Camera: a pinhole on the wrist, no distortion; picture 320 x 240 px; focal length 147.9 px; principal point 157.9 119.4 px. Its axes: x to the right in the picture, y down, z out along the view. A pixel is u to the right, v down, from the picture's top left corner.
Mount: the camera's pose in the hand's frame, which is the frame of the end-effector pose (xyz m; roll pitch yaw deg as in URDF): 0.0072 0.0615 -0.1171 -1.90 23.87 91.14
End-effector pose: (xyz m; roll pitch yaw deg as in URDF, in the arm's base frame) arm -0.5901 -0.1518 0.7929 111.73 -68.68 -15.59
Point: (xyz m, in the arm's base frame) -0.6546 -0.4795 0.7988
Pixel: 108 111
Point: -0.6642 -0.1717 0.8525
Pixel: 131 85
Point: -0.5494 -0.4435 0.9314
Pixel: 82 44
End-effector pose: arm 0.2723 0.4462 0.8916 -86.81 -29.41 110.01
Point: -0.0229 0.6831 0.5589
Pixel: 244 72
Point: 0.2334 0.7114 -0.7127
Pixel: outside the picture
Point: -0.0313 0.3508 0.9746
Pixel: 42 96
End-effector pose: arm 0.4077 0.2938 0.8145 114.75 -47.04 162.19
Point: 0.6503 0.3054 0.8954
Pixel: 264 202
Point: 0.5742 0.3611 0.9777
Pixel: 242 98
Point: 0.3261 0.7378 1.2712
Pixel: outside the picture
